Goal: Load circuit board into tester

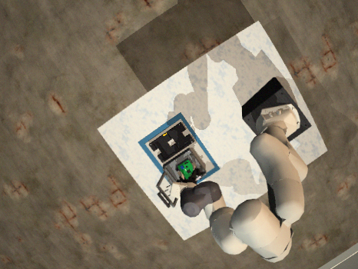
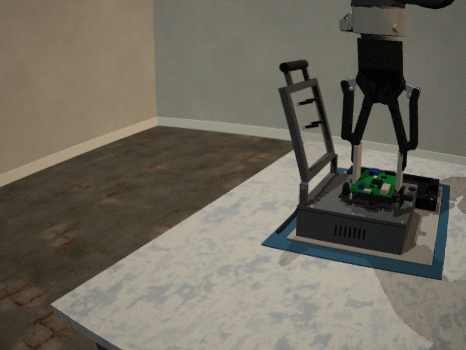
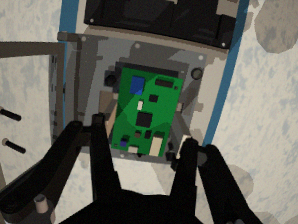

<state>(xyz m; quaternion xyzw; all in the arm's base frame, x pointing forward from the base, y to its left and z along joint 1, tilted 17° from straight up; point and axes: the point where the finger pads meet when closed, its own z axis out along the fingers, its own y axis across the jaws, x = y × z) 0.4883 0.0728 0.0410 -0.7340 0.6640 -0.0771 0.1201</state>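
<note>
Right now my hand is 2 cm above the green circuit board. Round my hand: tester nest: 4 cm below, 1 cm to the left, 1 cm ahead; tester lid: 13 cm ahead, 7 cm above, 2 cm to the left.
</note>
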